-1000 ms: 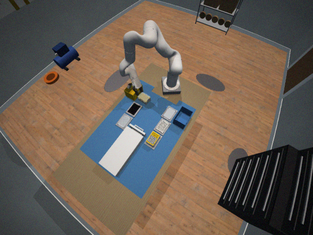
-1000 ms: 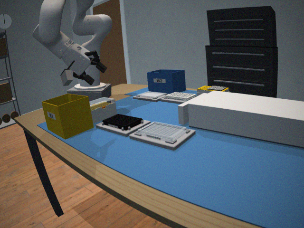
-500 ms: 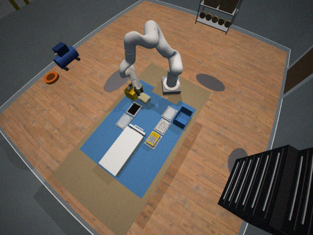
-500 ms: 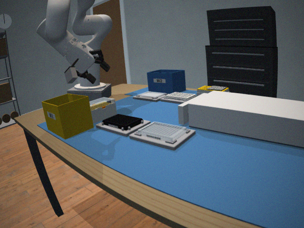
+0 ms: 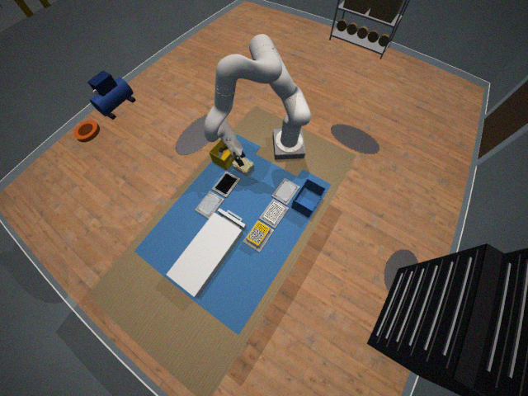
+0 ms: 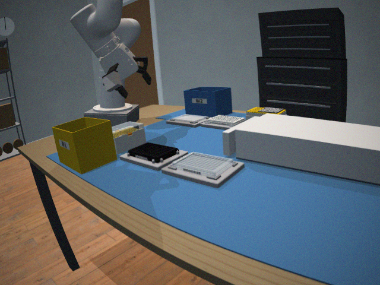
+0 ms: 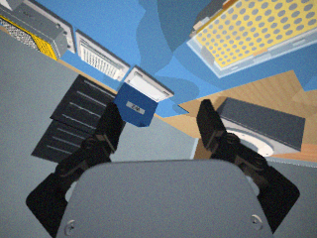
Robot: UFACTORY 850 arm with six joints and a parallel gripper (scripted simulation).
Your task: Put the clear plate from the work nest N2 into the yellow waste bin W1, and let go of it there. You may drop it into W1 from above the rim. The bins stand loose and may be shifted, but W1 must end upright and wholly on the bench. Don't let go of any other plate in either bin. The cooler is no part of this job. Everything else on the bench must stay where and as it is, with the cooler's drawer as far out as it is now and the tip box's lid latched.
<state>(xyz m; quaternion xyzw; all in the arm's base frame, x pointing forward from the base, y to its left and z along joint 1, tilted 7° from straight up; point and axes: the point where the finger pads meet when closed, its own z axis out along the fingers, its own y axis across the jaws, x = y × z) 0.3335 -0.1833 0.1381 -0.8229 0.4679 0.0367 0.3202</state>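
My gripper is now 290 mm short of the clear plate, 110 mm to the left of it and 170 mm above it. The rest, counted from my hand: black plate (110 mm ahead, 80 mm to the right, 170 mm below); tip box (50 mm behind, 40 mm to the right, 150 mm below); yellow bin W1 (80 mm behind, 190 mm to the right, 160 mm below).
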